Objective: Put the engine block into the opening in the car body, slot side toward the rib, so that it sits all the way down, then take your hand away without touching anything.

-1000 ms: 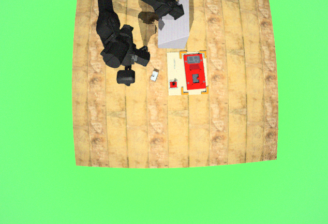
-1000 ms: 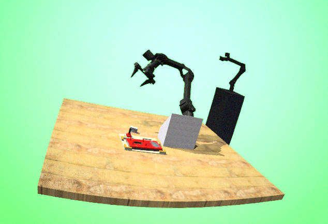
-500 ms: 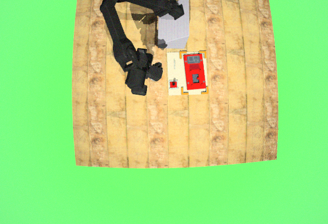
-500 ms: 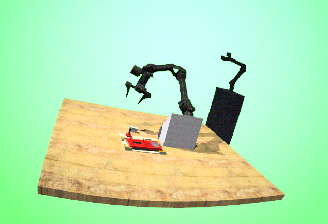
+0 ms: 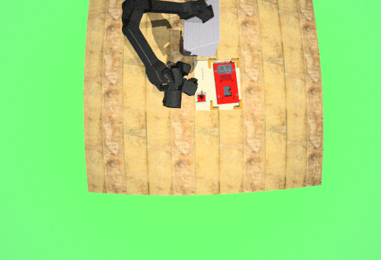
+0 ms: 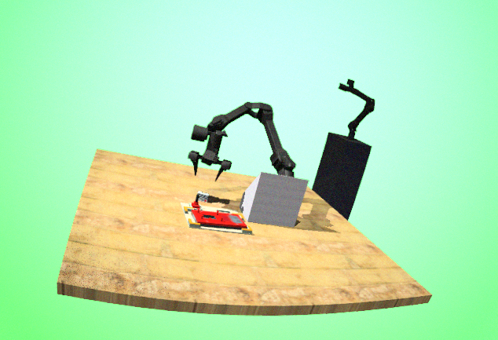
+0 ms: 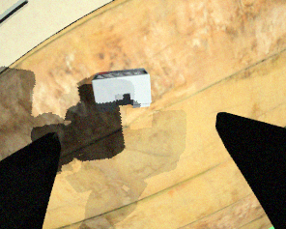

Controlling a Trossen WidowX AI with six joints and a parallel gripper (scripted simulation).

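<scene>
Right now the engine block is 80 mm below my gripper tip and 10 mm behind it.
</scene>
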